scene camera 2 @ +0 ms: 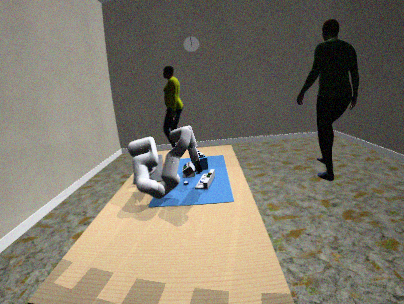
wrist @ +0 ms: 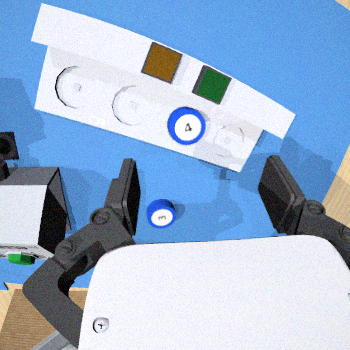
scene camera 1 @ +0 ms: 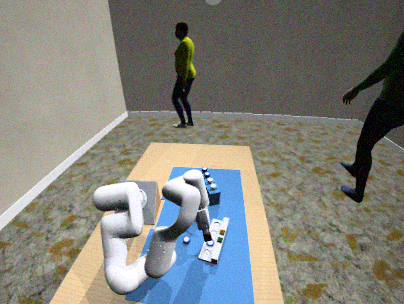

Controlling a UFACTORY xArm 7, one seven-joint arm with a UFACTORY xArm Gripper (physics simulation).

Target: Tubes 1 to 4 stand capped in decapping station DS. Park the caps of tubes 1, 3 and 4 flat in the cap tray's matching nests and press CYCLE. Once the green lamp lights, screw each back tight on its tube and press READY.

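Frame: origin at the arm's base, x ahead, y left, z up, level; centimetres.
Seen in the pictures: gripper, fingertip midpoint: (scene camera 2: 199, 171) (wrist: 201, 173) (scene camera 1: 207, 232).
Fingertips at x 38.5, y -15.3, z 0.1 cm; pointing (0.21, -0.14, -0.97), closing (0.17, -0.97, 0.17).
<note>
Pixels of each thing's top centre, then the offset from my fingertips to it. "spot": a spot on its surface instead.
- white cap tray, top centre: (wrist: 173, 111) (scene camera 1: 215, 233) (scene camera 2: 204, 174) dx +3.3, dy +1.8, dz -3.2 cm
- blue-rimmed cap marked 4, top centre: (wrist: 187, 127) (scene camera 1: 210, 242) dx +1.4, dy -0.5, dz -6.5 cm
- blue-rimmed cap marked 3, top centre: (wrist: 161, 217) (scene camera 1: 186, 239) (scene camera 2: 186, 182) dx -9.6, dy +0.5, dz -7.1 cm
- blue block, top centre: (scene camera 1: 208, 178) (scene camera 2: 198, 153) dx -1.6, dy +33.8, dz +1.8 cm
- brown square, surface spot: (wrist: 162, 62) spot: dx +6.5, dy +3.0, dz -3.2 cm
- green square, surface spot: (wrist: 212, 85) spot: dx +5.5, dy -0.8, dz -3.2 cm
- white-and-black box, top centre: (scene camera 2: 187, 163) dx -9.0, dy +17.4, dz -0.1 cm
The white cap tray (scene camera 1: 204, 256) (wrist: 90, 32) lies on the blue mat. A blue-rimmed cap marked 4 (scene camera 1: 210, 243) (wrist: 187, 126) sits in its third nest from the left in the wrist view; the other three nests hold no cap. A blue-rimmed cap marked 3 (scene camera 1: 186, 240) (scene camera 2: 186, 183) (wrist: 161, 213) lies face up on the mat beside the tray. My gripper (scene camera 1: 208, 237) (wrist: 201, 173) is open and empty above the mat and tray edge, with cap 3 showing nearer its left finger in the wrist view. A blue block (scene camera 1: 215, 198) (scene camera 2: 203, 161) holds a row of tubes; their numbers are unreadable.
The tray's raised strip carries a brown square (wrist: 162, 62) and a green square (wrist: 212, 85). A white-and-black box (scene camera 2: 188, 169) (wrist: 22, 212) with a green part stands left of my gripper in the wrist view. A grey panel (scene camera 1: 151, 205) stands beside the arm. Two people stand beyond the table.
</note>
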